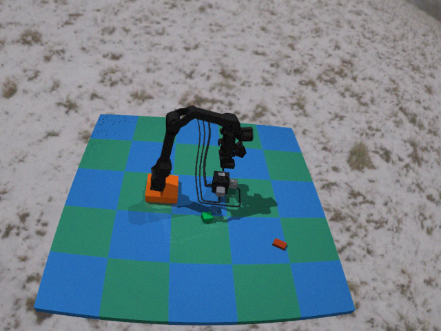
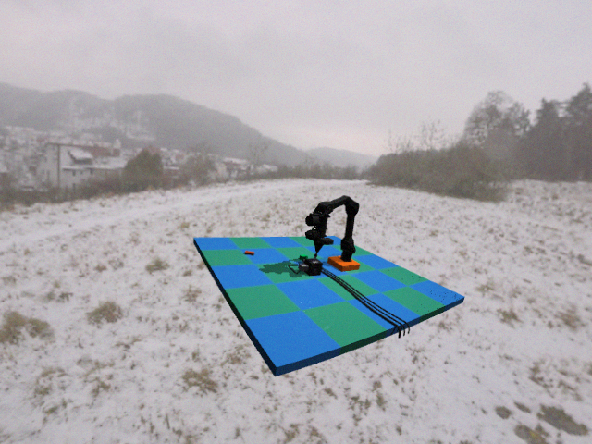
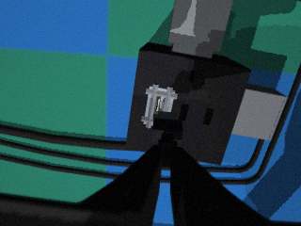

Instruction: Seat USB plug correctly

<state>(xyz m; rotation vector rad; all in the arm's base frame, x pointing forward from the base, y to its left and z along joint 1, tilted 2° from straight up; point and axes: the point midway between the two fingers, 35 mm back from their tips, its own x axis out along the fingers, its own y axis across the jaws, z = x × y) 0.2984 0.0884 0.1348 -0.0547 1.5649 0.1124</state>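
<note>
Now: gripper tip 20 mm above the dark USB plug. Round my gripper tip: red block: 330 mm to the right, 280 mm ahead, 130 mm below; green block: 220 mm to the right, 120 mm below, 50 mm behind; silver-framed socket: 60 mm below, 10 mm to the left.
</note>
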